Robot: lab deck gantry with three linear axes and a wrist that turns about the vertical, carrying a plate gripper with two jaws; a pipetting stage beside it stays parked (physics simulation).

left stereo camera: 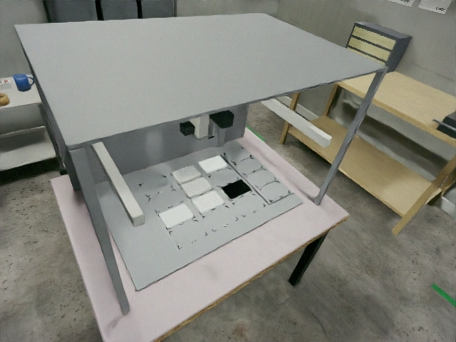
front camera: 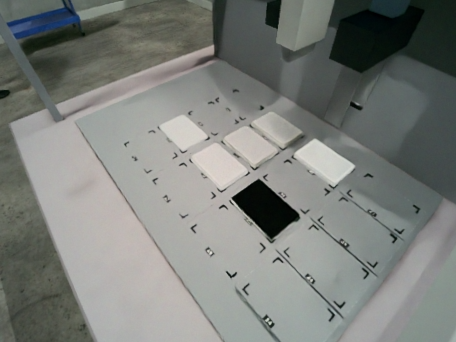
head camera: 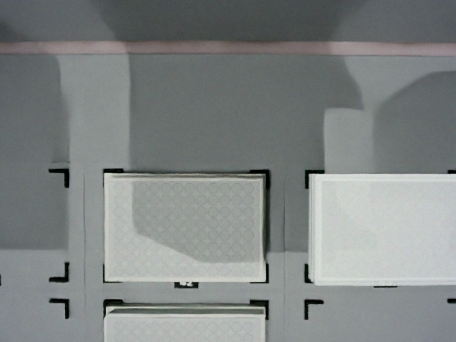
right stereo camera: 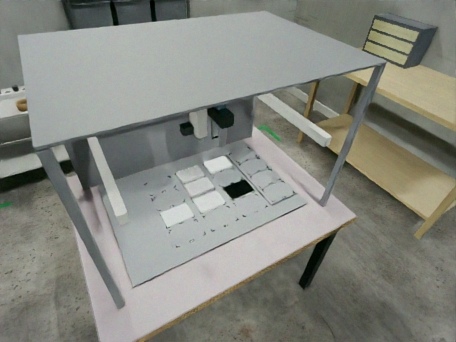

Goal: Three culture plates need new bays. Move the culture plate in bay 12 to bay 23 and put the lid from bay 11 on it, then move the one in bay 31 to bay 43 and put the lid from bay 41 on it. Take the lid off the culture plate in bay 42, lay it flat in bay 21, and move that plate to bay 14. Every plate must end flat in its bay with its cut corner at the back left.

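Frame: origin at the robot's base, x ahead, y right, z down, level; metres.
Seen in the pictures: gripper, fingertip midpoint: [left stereo camera: 215, 141] [front camera: 343, 114] [right stereo camera: 218, 142]; robot's base, origin of the base link: [left stereo camera: 179, 248] [front camera: 125, 144] [right stereo camera: 177, 246].
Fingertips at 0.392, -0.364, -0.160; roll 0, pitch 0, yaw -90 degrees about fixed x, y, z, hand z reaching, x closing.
Observation:
Offsets run from my fingertips to a thing's middle, as dx, dy, dz. "pt": to the spot under its first point.
The unlidded culture plate {-0.164, +0.000, +0.153} [front camera: 277, 129] [head camera: 185, 227] [left stereo camera: 186, 174] [right stereo camera: 190, 174] lies in bay 42, its round wells showing in the head view. A white lidded plate {+0.000, +0.000, +0.147} [front camera: 325, 161] [head camera: 390, 230] [left stereo camera: 212, 164] [right stereo camera: 218, 164] lies in bay 43. A plate with a black lid {+0.000, +0.214, +0.147} [front camera: 265, 209] [left stereo camera: 235, 189] [right stereo camera: 238, 189] lies in bay 23. A flat white lid {-0.328, +0.214, +0.156} [front camera: 183, 132] [left stereo camera: 176, 216] [right stereo camera: 176, 215] lies in bay 21. My gripper [front camera: 346, 115] [left stereo camera: 216, 139] [right stereo camera: 219, 140] is open and empty, raised above the back of the deck. Cut corners are too small to tell.
Two more plates lie in bay 32 {pt -0.153, +0.111, +0.146} [front camera: 251, 146] [head camera: 185, 327] [left stereo camera: 196, 187] [right stereo camera: 199, 187] and bay 22 {pt -0.151, +0.217, +0.146} [front camera: 220, 166] [left stereo camera: 208, 201] [right stereo camera: 209, 201]. The parked white pipetting stage [front camera: 304, 25] [left stereo camera: 201, 126] [right stereo camera: 199, 124] hangs left of the gripper. The back wall [front camera: 410, 100] stands behind the deck.

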